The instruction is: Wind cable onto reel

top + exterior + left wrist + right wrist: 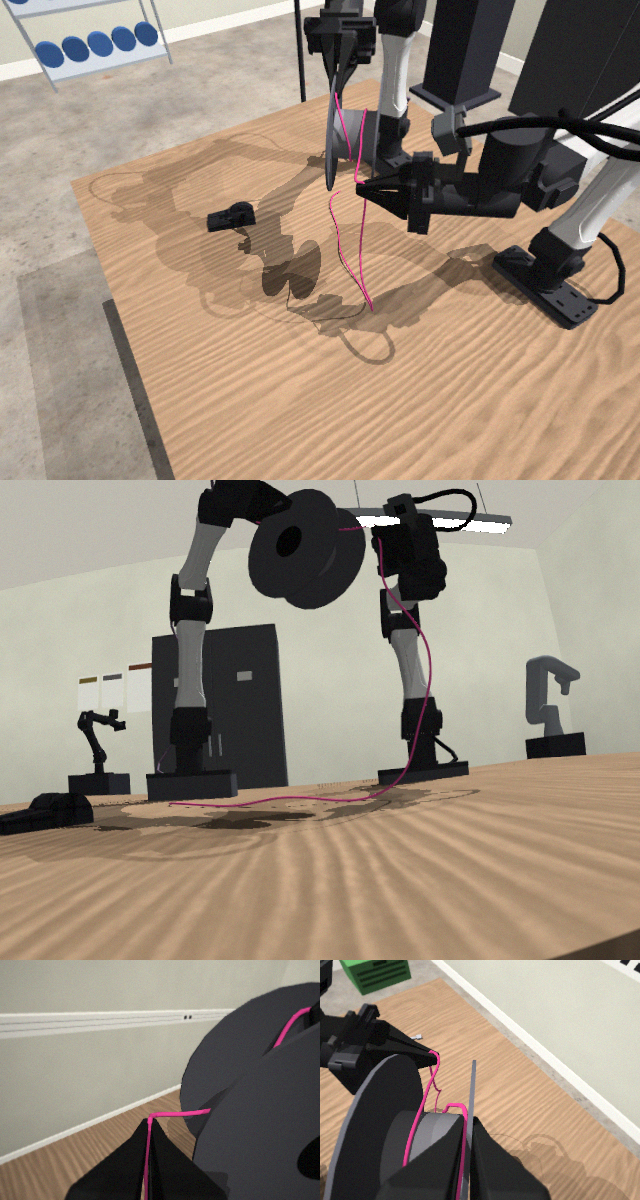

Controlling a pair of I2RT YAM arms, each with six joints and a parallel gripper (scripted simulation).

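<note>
Now: the dark grey reel 60 mm behind my left hand, 100 mm to the right of it and 10 mm above it. Also, from my left hand: small grey tool (70 mm ahead, 390 mm to the left, 360 mm below); small black device (90 mm ahead, 430 mm to the right, 350 mm below).
My right gripper is now 70 mm above the dark grey reel, 20 mm to the right of it and 20 mm past it. From my right hand the other things lie so: small grey tool 510 mm to the left, 450 mm below, 100 mm ahead; then small black device 430 mm below, 310 mm to the right, 120 mm ahead.
</note>
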